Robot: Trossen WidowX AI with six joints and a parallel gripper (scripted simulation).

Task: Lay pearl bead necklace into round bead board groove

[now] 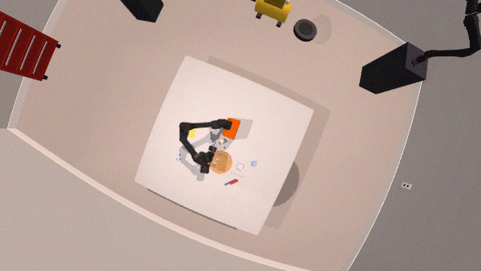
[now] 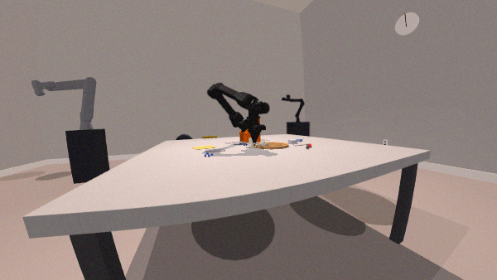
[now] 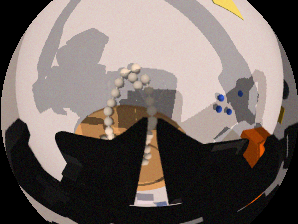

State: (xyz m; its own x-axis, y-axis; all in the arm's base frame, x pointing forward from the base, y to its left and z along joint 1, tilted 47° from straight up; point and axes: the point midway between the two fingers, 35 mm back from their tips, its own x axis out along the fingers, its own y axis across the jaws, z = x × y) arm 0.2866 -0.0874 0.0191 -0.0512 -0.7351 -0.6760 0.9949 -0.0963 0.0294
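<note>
The round tan bead board lies 30 mm ahead of my gripper tip, 90 mm to the left of it and 10 mm below it. The rest, counted from my gripper tip: tool (170 mm ahead, 240 mm to the left, 20 mm below); then yellow pad (140 mm behind, 260 mm to the right, 20 mm below); then white square (10 mm ahead, 270 mm to the left, 10 mm below).
</note>
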